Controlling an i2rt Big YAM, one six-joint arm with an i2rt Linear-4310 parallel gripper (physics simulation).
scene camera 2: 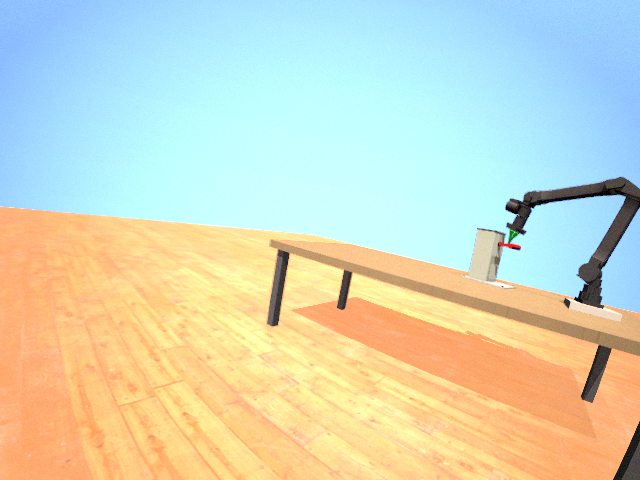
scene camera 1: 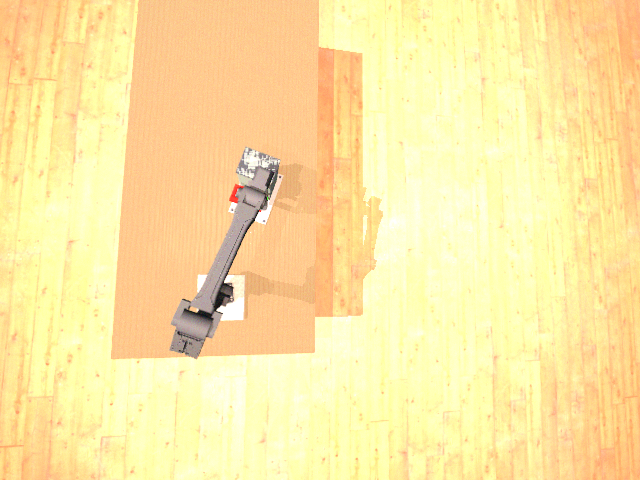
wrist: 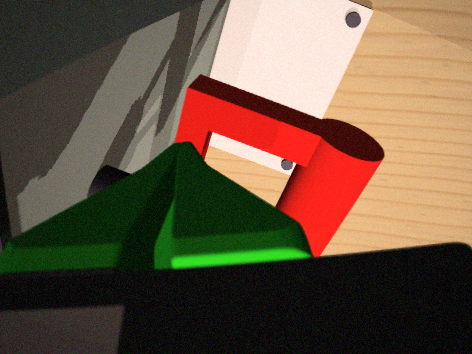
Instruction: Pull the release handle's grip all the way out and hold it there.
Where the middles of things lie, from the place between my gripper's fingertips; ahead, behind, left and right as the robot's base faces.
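Labels:
With the white base plate (wrist: 297,60) as my reference, my gripper is 210 mm above it. The gripper is also 10 mm to the right of the plate, and 60 mm short of it.

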